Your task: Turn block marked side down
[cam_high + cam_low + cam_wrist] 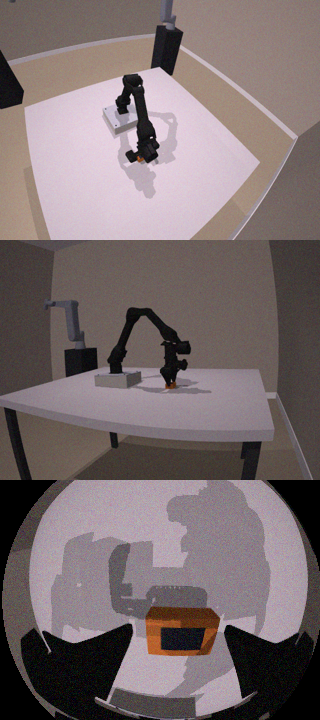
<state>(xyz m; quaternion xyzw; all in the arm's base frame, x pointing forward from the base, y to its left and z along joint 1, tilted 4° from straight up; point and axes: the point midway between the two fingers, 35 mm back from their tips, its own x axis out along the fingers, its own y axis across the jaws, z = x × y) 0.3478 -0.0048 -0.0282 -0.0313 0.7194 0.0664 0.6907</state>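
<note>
The orange block is right at my gripper tip.
</note>
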